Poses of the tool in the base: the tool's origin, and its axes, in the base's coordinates. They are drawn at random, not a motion.
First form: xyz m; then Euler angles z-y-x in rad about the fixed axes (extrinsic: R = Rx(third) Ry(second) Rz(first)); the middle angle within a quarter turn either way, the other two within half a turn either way.
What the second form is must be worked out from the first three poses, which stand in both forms.
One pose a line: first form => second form
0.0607, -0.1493, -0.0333, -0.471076, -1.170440, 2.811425 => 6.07, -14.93, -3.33, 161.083, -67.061, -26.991
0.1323, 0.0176, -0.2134, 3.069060, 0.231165, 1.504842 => 13.23, 1.76, -21.34, 86.221, 13.245, 175.844
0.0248, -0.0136, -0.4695, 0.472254, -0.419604, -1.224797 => 2.48, -1.36, -46.95, -70.176, -24.042, 27.058
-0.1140, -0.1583, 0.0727, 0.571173, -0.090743, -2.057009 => -11.40, -15.83, 7.27, -117.858, -5.199, 32.726
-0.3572, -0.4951, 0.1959, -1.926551, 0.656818, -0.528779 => -35.72, -49.51, 19.59, -30.297, 37.633, -110.383
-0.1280, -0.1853, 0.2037, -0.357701, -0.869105, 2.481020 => -12.80, -18.53, 20.37, 142.152, -49.796, -20.495
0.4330, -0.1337, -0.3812, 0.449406, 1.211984, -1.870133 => 43.30, -13.37, -38.12, -107.151, 69.442, 25.749
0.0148, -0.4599, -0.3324, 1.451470, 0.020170, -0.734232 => 1.48, -45.99, -33.24, -42.068, 1.156, 83.163
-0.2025, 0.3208, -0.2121, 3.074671, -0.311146, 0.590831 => -20.25, 32.08, -21.21, 33.852, -17.827, 176.166
